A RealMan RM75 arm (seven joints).
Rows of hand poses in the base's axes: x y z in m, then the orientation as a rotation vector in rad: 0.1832, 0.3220, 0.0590, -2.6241, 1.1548, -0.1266; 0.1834, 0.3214, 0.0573, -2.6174, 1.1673, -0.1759; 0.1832, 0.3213, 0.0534, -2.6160, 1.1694, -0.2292; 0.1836, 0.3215, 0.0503, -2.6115, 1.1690, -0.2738; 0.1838, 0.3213, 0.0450, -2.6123, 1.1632, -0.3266; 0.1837, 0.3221, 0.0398, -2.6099, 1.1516, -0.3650; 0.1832, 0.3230, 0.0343, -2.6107, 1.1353, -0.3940; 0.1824, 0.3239, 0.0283, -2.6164, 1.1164, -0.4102; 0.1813, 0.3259, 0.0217, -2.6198, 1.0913, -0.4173
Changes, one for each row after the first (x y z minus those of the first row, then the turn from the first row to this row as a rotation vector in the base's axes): 0.0002, -0.0006, -0.0017, -0.0138, -0.0293, -0.0143; 0.0000, -0.0007, -0.0056, -0.0311, -0.0612, -0.0211; 0.0004, -0.0005, -0.0087, -0.0426, -0.0894, -0.0263; 0.0006, -0.0007, -0.0140, -0.0606, -0.1214, -0.0275; 0.0005, 0.0001, -0.0192, -0.0695, -0.1475, -0.0244; 0.0000, 0.0010, -0.0247, -0.0765, -0.1680, -0.0167; -0.0008, 0.0019, -0.0307, -0.0821, -0.1797, -0.0048; -0.0019, 0.0039, -0.0373, -0.0807, -0.1888, 0.0114
